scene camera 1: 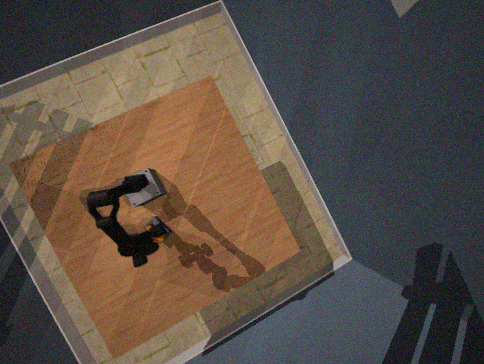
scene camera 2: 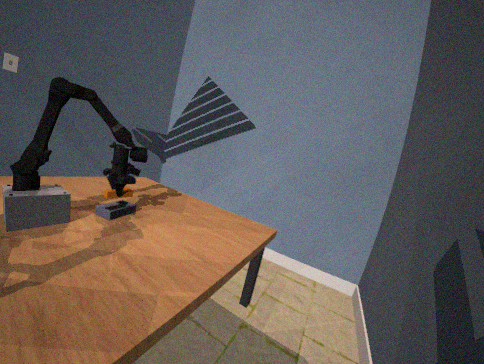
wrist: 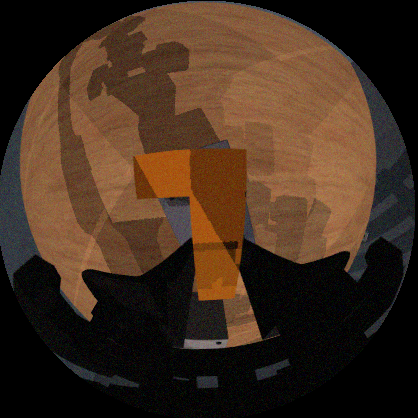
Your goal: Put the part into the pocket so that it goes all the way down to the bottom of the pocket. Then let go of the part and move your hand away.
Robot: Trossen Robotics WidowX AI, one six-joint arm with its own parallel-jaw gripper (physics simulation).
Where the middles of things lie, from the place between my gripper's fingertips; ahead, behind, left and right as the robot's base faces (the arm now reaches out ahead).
My gripper is now 70 mm above the pocket block (wrist: 177, 210) and 10 mm short of it. Round my hand: orange L-shaped block (wrist: 214, 179) 20 mm to the left, 10 mm ahead, 10 mm above.
